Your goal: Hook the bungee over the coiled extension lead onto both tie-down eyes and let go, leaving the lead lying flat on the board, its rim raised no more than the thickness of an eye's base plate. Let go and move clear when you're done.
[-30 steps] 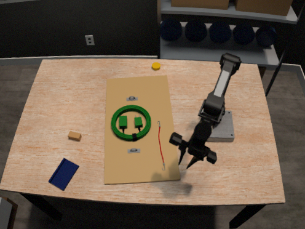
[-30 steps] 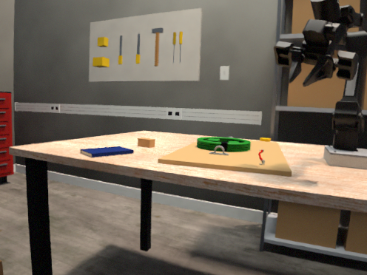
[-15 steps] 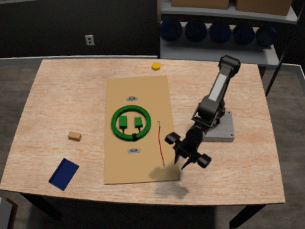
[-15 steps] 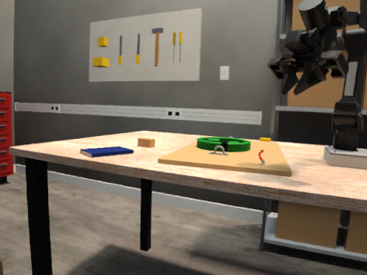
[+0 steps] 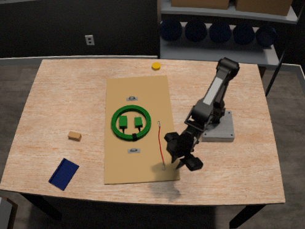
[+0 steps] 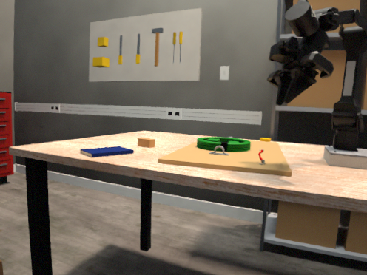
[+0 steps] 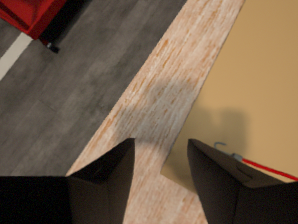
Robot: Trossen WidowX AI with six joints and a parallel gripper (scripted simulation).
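The coiled extension lead is 210 mm ahead of my hand, 280 mm to the right of it and 170 mm below it. Also, from my hand: tan block: 490 mm ahead, 210 mm to the right, 180 mm below; yellow disc: 80 mm ahead, 680 mm to the right, 190 mm below; blue book: 520 mm ahead, 10 mm to the right, 190 mm below.
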